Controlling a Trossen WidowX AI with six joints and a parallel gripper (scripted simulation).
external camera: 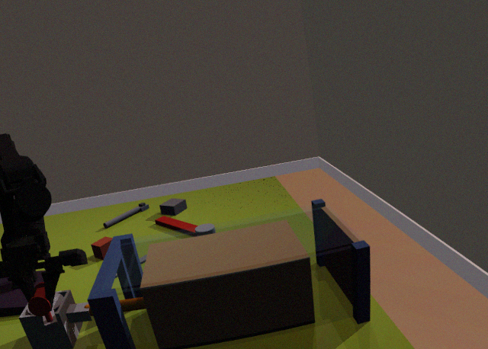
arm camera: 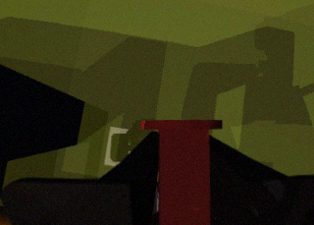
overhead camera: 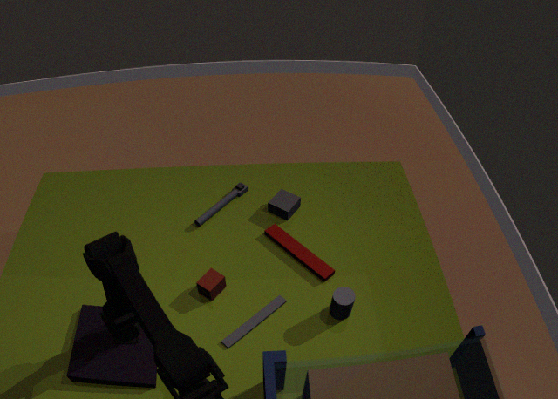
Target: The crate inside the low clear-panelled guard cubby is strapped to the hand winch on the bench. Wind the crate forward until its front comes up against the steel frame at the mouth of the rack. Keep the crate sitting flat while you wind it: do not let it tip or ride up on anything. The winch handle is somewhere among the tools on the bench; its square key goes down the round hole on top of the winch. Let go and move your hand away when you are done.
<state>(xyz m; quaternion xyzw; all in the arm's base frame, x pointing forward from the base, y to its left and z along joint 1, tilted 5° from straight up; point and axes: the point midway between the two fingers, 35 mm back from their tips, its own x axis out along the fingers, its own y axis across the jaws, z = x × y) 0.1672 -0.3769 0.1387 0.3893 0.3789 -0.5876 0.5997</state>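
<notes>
Now: gripper tip 2 cm to the right of the red crank grip. The rest, counted from my gripper tip: winch handle 1 cm behind, 5 cm to the left, 3 cm below; then blue steel frame 12 cm ahead, 9 cm to the left, 3 cm below; then grey winch 5 cm behind, 11 cm to the left, 10 cm below.
</notes>
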